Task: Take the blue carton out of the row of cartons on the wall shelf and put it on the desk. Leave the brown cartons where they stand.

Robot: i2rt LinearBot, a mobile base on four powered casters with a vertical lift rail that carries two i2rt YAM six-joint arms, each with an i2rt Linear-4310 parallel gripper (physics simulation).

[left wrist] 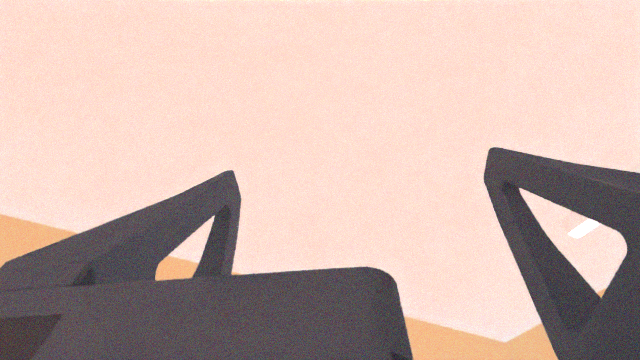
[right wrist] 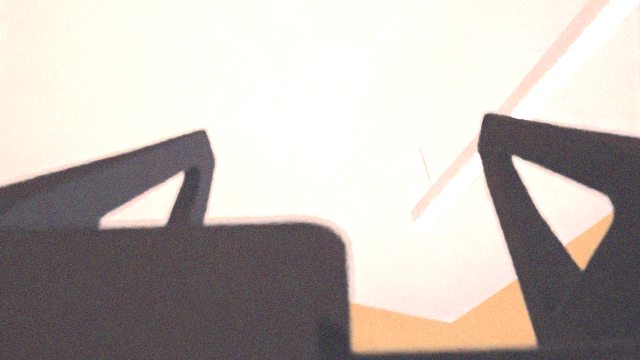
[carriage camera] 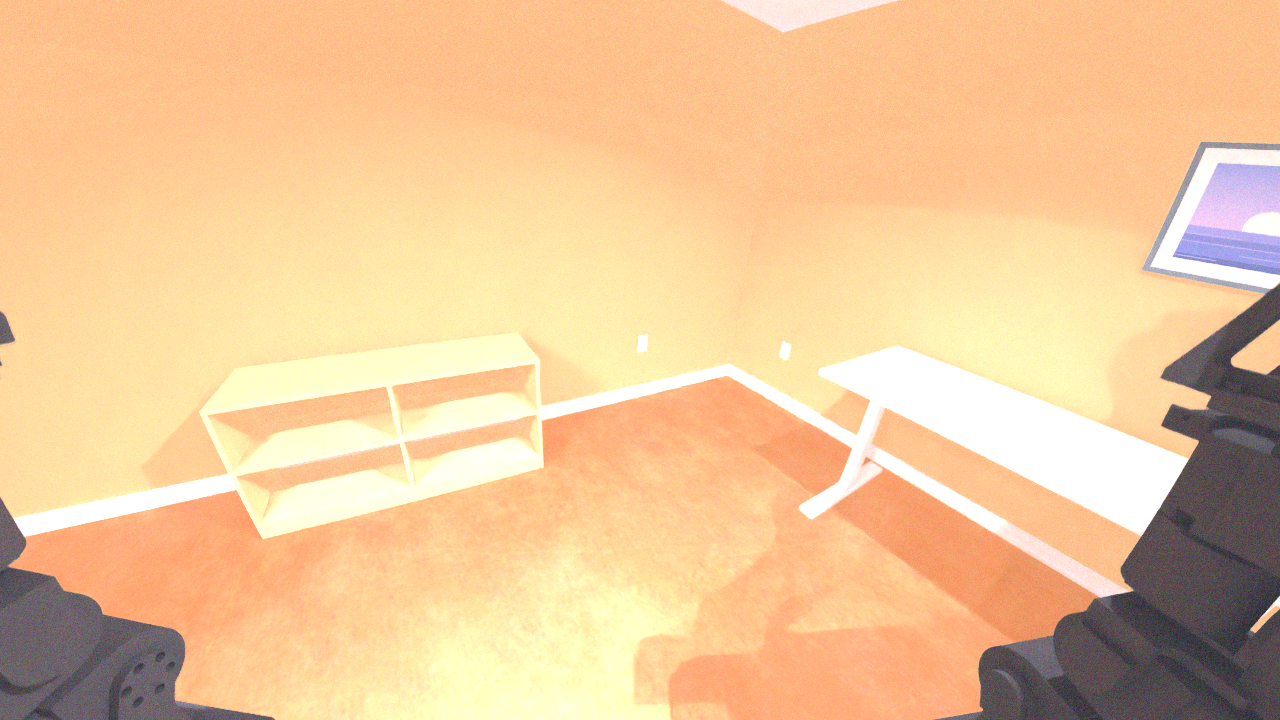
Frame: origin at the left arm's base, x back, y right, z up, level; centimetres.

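Seen in the pictures: left gripper, fingertip midpoint: [left wrist: 358, 173]; right gripper, fingertip midpoint: [right wrist: 342, 137].
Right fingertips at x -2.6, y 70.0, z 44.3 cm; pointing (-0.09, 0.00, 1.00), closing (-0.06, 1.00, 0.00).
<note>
A point is followed by its place in that frame.
The blue carton, the brown cartons and the wall shelf do not show in any view. The white desk [carriage camera: 993, 416] @[x -93.8, y 176.2, z -17.9 cm] stands against the wall at the right of the carriage view; its right end is hidden behind the right arm. My left gripper [left wrist: 358, 173] @[x -2.6, y 0.5, z 43.5 cm] is open, with nothing between its fingers, and the ceiling lies behind them. My right gripper [right wrist: 342, 137] @[x -2.6, y 70.0, z 44.3 cm] is open, with nothing between its fingers, and it also faces the ceiling. Both are far from the desk.
A low, pale shelf unit [carriage camera: 375, 368] @[x -128.0, y -63.7, z -29.0 cm] with open compartments stands on the floor against the wall at left. A framed sunset picture [carriage camera: 1228, 210] @[x -89.3, y 233.4, z 65.4 cm] hangs above the desk at right. Wall outlets [carriage camera: 642, 342] @[x -226.4, y 52.3, z -49.0 cm] [carriage camera: 785, 350] @[x -229.4, y 153.0, z -49.4 cm] flank the room's corner. A bright strip [right wrist: 565, 72] @[x -44.0, y 125.4, z 117.7 cm] crosses the ceiling.
</note>
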